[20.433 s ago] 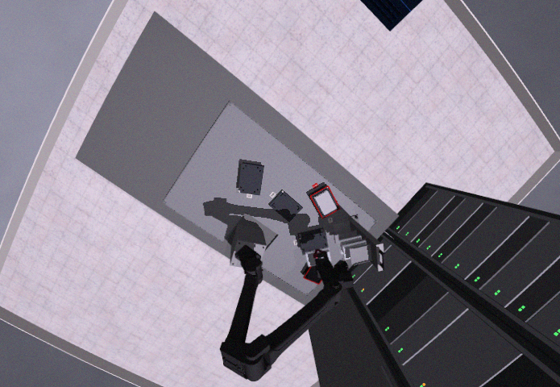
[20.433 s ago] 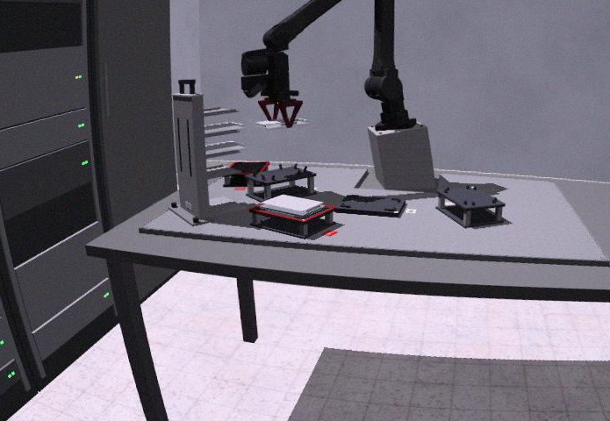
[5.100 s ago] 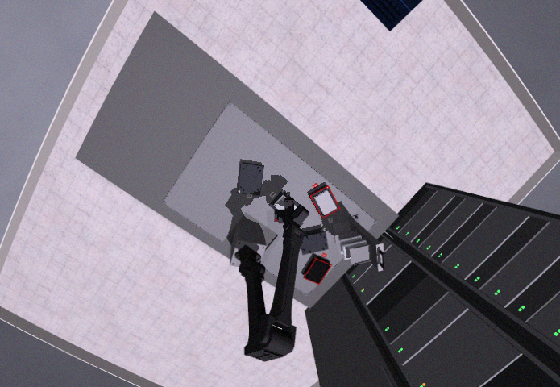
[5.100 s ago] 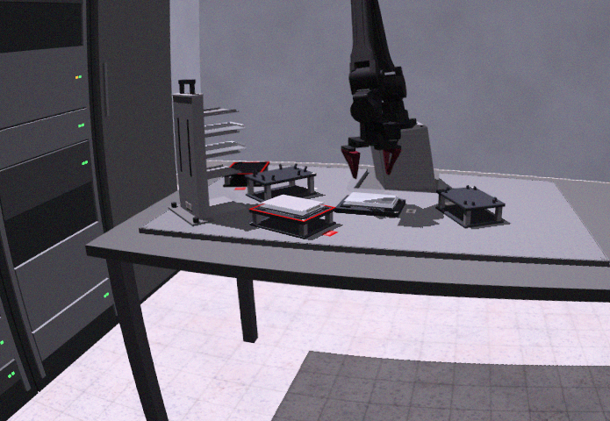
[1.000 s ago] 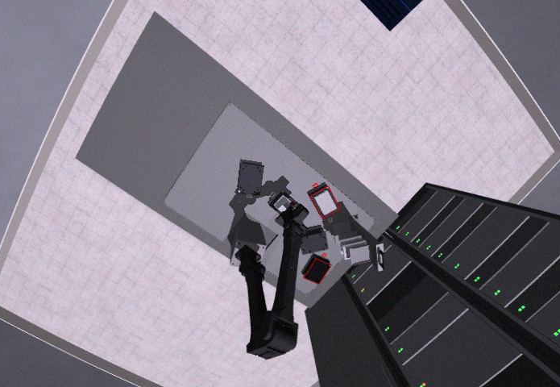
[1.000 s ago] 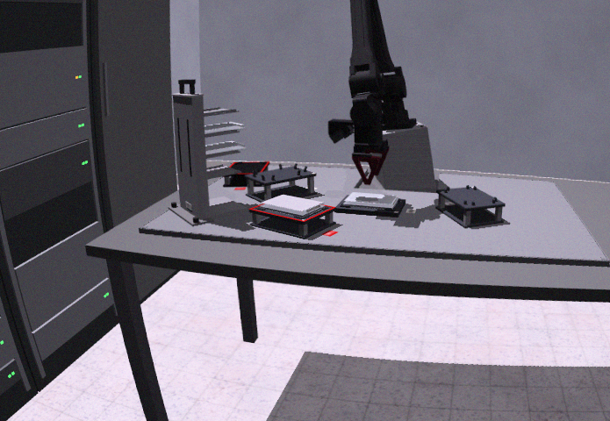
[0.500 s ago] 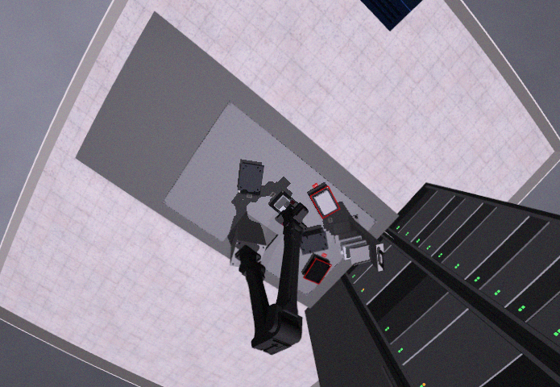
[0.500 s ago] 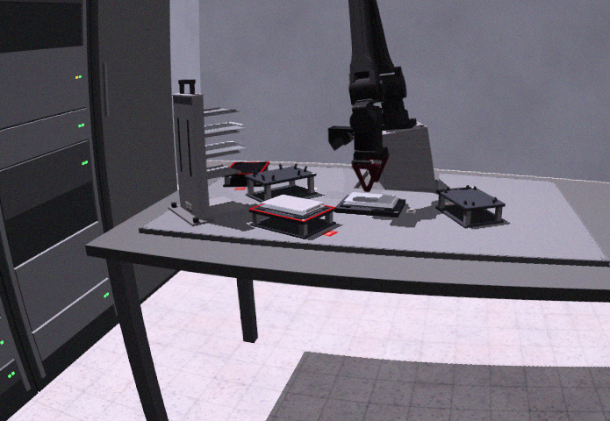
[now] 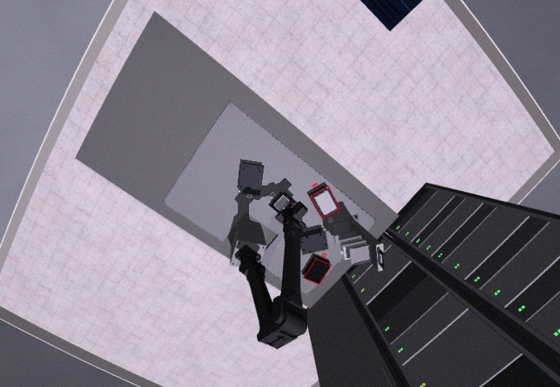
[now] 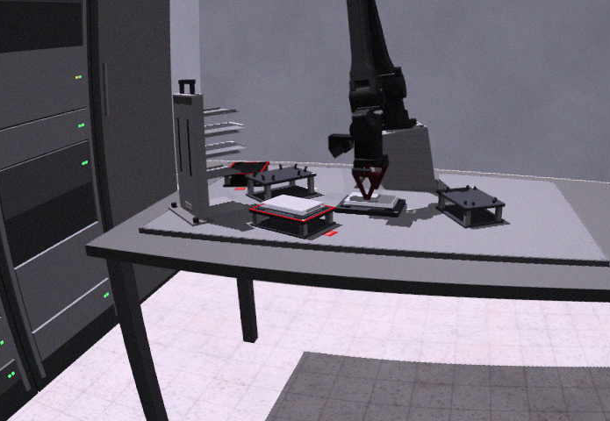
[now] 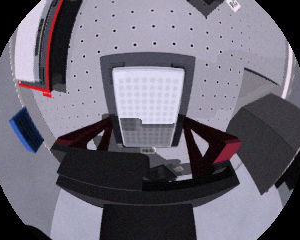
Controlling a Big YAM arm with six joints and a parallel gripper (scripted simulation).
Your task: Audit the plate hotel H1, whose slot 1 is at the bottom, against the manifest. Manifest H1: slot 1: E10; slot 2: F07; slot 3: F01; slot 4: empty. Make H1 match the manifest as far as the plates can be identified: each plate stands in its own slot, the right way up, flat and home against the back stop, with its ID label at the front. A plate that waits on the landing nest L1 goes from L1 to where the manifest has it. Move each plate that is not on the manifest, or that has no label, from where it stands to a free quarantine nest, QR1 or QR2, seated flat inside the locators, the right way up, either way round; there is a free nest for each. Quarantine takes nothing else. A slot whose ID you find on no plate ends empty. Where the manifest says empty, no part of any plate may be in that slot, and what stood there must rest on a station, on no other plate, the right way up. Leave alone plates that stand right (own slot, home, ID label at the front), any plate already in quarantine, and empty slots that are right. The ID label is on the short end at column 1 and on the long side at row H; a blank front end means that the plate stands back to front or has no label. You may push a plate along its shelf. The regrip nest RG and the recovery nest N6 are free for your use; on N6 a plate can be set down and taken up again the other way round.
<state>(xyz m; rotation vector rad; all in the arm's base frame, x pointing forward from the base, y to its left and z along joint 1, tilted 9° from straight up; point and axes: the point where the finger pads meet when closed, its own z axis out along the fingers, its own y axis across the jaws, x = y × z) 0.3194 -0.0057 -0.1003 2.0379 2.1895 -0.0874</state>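
Now: hand 1 cm past the N6 tag, 11 cm to the right of it and 4 cm above it. Round my hand: red-edged nest: 16 cm behind, 45 cm to the right, 1 cm below; then plate hotel H1: 19 cm ahead, 42 cm to the right, 11 cm above.
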